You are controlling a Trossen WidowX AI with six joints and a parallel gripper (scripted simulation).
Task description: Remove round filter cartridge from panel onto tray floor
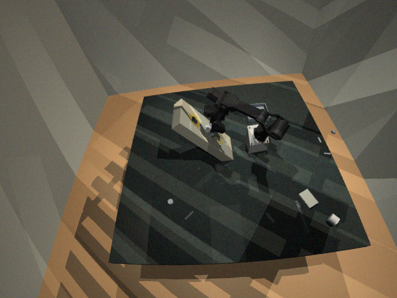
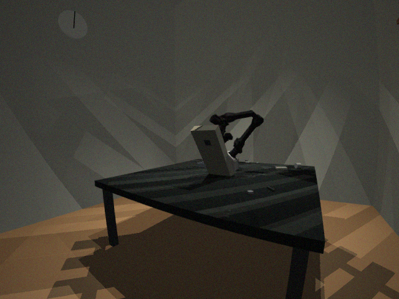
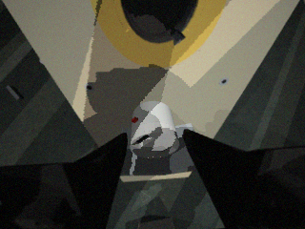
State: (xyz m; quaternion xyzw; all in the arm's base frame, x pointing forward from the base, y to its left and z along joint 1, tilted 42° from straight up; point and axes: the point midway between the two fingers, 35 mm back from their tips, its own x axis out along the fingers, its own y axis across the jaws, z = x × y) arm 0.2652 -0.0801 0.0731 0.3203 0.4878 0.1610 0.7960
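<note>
The round filter cartridge lies right at my gripper tip. The rest, counted from my gripper tip: cream block (46 cm behind, 40 cm to the left, 20 cm below); grey tray (35 cm behind, 27 cm to the right, 20 cm below).
</note>
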